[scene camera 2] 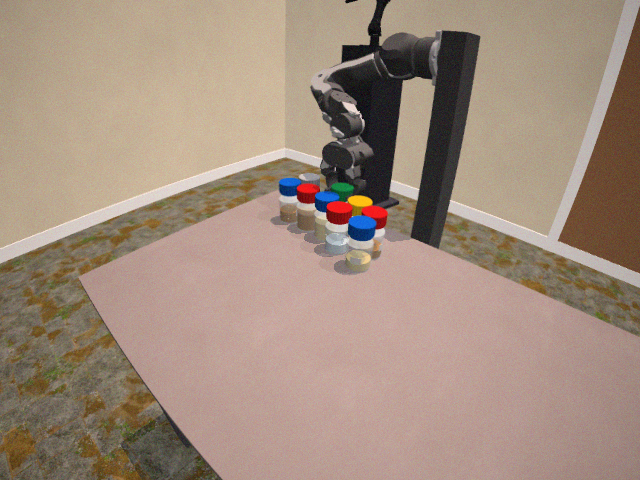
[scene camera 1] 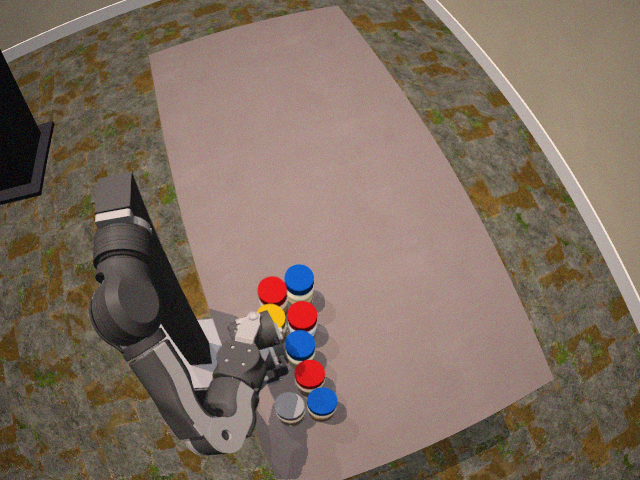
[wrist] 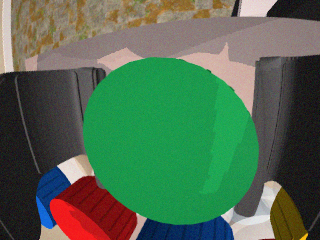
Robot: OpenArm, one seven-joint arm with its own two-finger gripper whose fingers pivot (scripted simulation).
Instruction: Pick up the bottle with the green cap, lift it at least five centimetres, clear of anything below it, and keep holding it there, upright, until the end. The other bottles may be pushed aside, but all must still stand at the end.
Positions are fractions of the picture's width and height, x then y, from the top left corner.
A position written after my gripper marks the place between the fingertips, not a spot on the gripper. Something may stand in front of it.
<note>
In view: my gripper (scene camera 2: 0.54, 0.41), a red-capped bottle (scene camera 2: 0.53, 0.45), a blue-capped bottle (scene camera 1: 0.50, 0.84), a blue-capped bottle (scene camera 2: 0.56, 0.48), a blue-capped bottle (scene camera 1: 0.47, 0.72) and a robot post (scene camera 2: 0.72, 0.11).
The red-capped bottle shows as well in scene camera 1 (scene camera 1: 0.47, 0.66). My gripper also shows in scene camera 1 (scene camera 1: 0.42, 0.75) and in the wrist view (wrist: 0.54, 0.56). The robot post shows as well in scene camera 1 (scene camera 1: 0.18, 0.40).
</note>
